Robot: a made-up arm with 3 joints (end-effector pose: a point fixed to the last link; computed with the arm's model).
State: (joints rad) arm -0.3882 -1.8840 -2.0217
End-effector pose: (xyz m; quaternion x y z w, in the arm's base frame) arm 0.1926 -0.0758 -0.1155 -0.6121 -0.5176 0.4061 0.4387
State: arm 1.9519 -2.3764 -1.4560
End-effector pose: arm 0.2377 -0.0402 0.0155 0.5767 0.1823 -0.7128 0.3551
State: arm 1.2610 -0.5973 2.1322
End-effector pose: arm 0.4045 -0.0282 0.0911 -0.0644 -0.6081 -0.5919 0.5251
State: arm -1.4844 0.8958 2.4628
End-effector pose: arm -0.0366 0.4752 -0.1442 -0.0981 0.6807 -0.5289 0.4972
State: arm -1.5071 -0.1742 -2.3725
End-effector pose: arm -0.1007 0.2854 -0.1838 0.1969 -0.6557 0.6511 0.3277
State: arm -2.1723 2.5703 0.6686
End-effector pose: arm -0.4352 -0.2049 0.3375 0.0889 0.5041 0.7589 0.4026
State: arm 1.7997 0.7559 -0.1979
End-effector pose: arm -0.2492 -0.3002 -0.2665 -0.7017 0.3002 -0.2305 0.6036
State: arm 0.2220 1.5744 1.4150
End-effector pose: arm -0.3205 0.0676 -0.4619 -0.5170 0.4842 -0.5156 0.4821
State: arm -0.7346 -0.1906 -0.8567
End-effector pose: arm -0.1994 0.3853 -0.0384 0.2883 -0.2293 0.3548 0.8593
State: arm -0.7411 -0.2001 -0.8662
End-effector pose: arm -0.1984 0.3848 -0.0388 0.2880 -0.2357 0.3564 0.8570
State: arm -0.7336 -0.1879 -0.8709
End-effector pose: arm -0.2024 0.3823 -0.0416 0.2868 -0.2300 0.3615 0.8568
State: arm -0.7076 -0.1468 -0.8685
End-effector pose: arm -0.2128 0.3770 -0.0470 0.2845 -0.2078 0.3706 0.8594
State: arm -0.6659 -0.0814 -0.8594
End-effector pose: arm -0.2281 0.3691 -0.0537 0.2809 -0.1710 0.3813 0.8640
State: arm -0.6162 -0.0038 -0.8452
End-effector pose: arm -0.2449 0.3600 -0.0596 0.2758 -0.1260 0.3903 0.8693
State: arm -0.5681 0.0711 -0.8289
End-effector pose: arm -0.2596 0.3516 -0.0635 0.2701 -0.0816 0.3954 0.8741
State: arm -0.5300 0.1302 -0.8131
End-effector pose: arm -0.2699 0.3457 -0.0654 0.2649 -0.0457 0.3965 0.8778
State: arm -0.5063 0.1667 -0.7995
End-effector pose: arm -0.2753 0.3430 -0.0659 0.2613 -0.0229 0.3947 0.8806
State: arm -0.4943 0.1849 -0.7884
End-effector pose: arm -0.2771 0.3429 -0.0658 0.2593 -0.0109 0.3917 0.8828
